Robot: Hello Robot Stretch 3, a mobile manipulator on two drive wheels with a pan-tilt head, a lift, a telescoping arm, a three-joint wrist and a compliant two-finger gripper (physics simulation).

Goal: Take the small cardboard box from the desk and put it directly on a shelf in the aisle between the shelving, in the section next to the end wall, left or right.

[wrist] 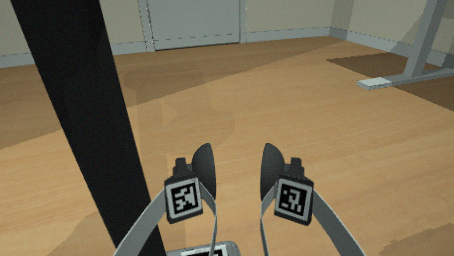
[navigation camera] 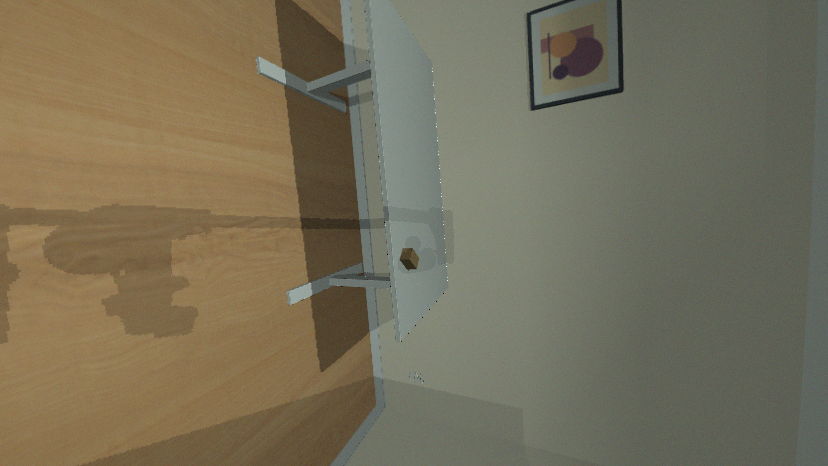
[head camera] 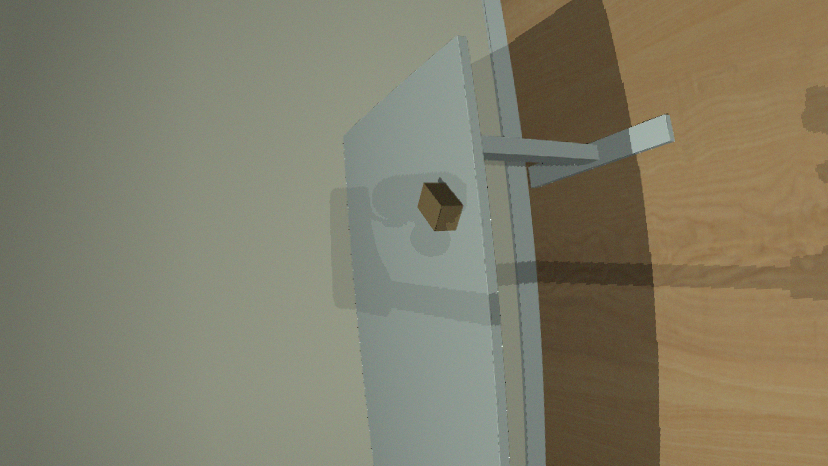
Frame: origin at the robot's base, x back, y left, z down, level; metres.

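Seen in the pictures: gripper, fingertip midpoint: (wrist: 237, 162).
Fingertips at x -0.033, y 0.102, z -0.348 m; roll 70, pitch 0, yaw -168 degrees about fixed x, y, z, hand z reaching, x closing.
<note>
A point is followed by its place in that frame.
The small cardboard box (head camera: 438, 208) @(z -0.770, x -1.063, y -0.035 m) (navigation camera: 409, 258) @(z -0.766, x -1.057, y -0.035 m) stands on the light grey desk (head camera: 428, 370) @(z -0.720, x -1.233, y 0.337 m) (navigation camera: 408, 133) @(z -0.720, x -1.187, y 0.582 m), close to the desk's front edge and nearer one end. The robot's shadow falls around it. My gripper (wrist: 237, 162) @(z -0.348, x -0.033, y 0.102 m) is open and empty in the wrist view, above the wooden floor and away from the box. The box does not show in the wrist view. The shelving does not show in these views.
The desk stands along a wall, with a leg foot (head camera: 651, 133) (navigation camera: 272, 70) (wrist: 375, 83) reaching out over the floor. A framed picture (navigation camera: 574, 54) @(z -1.527, x -1.651, y 1.040 m) hangs on the wall. A door (wrist: 195, 22) @(z -0.206, x -0.141, y 2.185 m) and the black mast (wrist: 85, 110) @(z -0.397, x 0.066, y 0.116 m) show in the wrist view.
</note>
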